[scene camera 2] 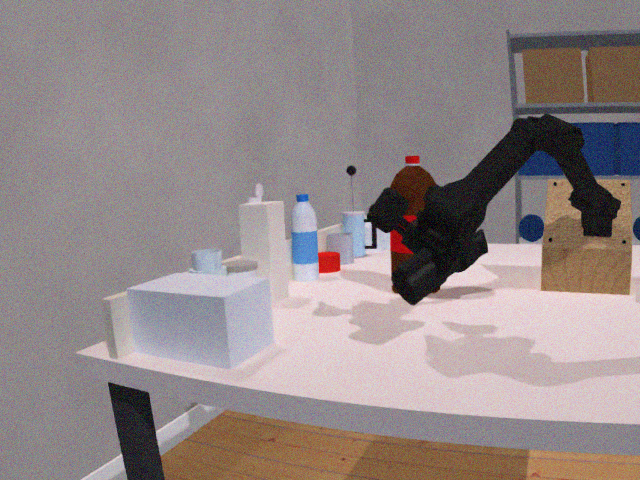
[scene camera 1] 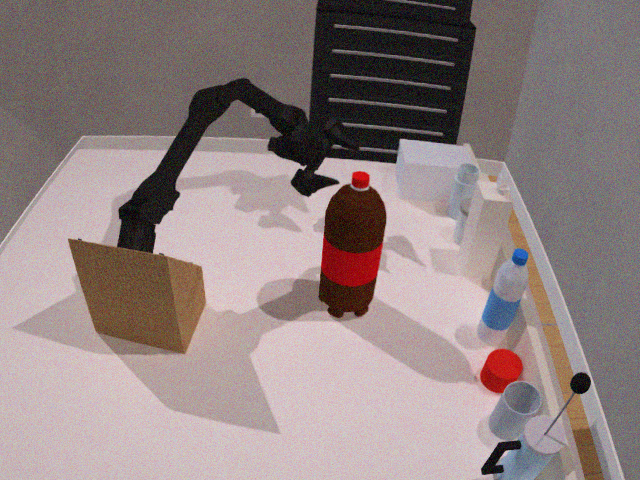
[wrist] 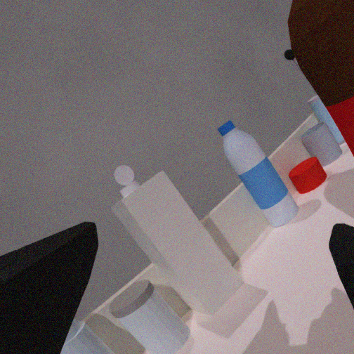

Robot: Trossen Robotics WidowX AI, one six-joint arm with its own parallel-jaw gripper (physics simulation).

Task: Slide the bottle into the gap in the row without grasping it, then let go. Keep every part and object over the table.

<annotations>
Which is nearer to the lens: the blue-capped bottle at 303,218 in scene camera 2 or the white box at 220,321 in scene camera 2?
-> The white box.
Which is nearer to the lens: the brown bottle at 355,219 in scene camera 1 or the white box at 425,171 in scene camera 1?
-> The brown bottle.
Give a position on a blue-capped bottle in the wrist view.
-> At 246,157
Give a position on a red tin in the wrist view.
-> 307,175
</annotations>
